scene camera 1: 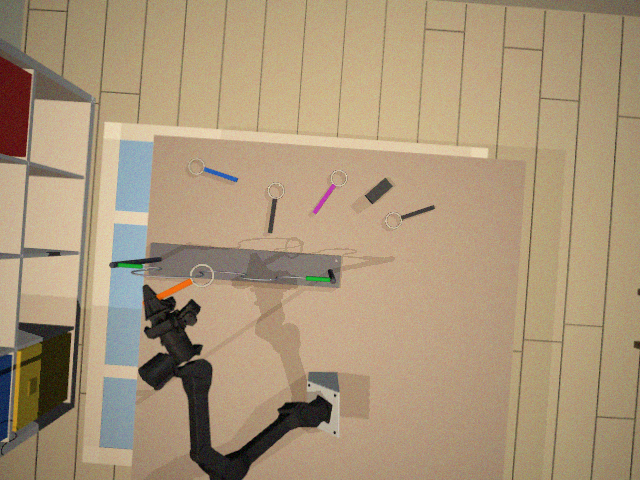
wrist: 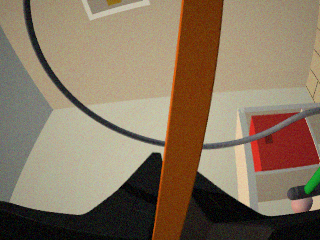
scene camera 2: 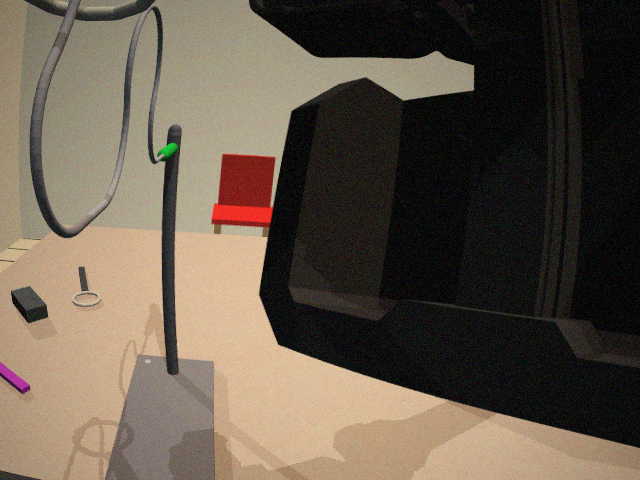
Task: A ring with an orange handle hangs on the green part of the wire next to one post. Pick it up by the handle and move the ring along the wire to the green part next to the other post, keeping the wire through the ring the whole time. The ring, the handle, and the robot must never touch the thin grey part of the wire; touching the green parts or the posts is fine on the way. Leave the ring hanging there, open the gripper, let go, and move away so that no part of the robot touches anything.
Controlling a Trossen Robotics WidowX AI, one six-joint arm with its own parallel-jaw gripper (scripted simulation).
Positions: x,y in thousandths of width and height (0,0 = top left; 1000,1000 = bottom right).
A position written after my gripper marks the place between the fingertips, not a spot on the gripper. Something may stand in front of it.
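Gripper, mine, visible (scene camera 1: 226,595), also (wrist: 508,673).
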